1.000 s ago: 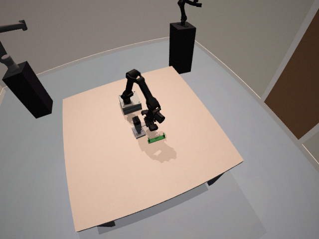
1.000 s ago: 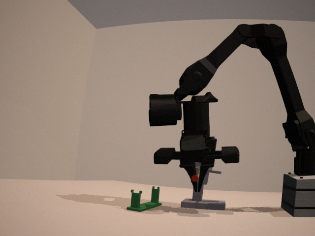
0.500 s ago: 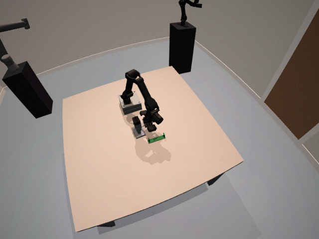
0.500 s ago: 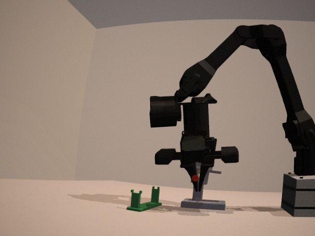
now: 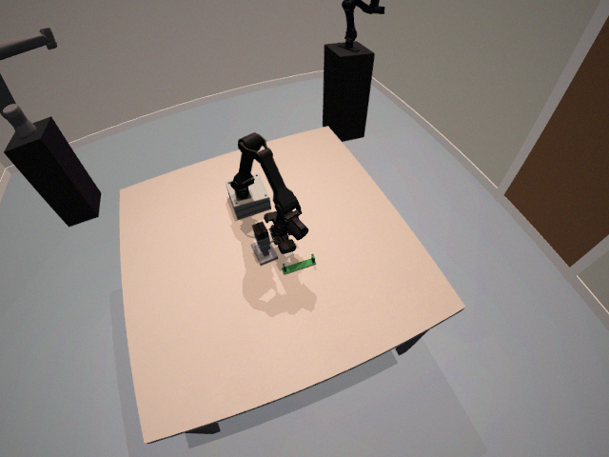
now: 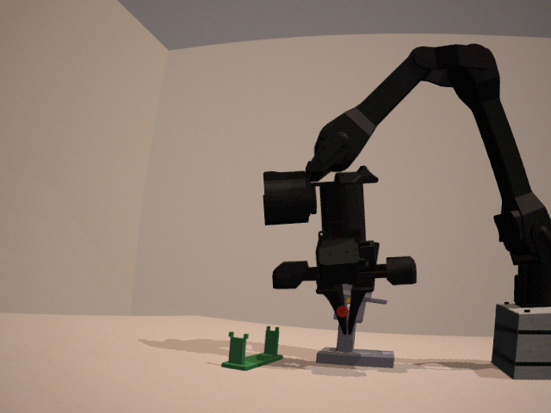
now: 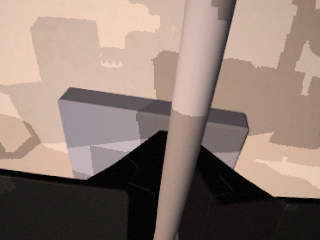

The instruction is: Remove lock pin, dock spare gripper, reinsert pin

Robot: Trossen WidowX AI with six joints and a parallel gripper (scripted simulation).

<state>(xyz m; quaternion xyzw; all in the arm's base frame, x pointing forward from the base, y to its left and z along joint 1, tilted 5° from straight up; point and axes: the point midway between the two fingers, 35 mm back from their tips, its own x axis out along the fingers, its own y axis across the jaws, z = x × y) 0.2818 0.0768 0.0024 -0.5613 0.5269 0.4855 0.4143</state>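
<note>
Right now the socket is 5 cm to the right of my gripper tip. From my gripper tip the other things lie so: spare gripper 1 cm ahead, 5 cm to the right, 8 cm above; then cradle 11 cm ahead, 6 cm to the left, 2 cm below.
</note>
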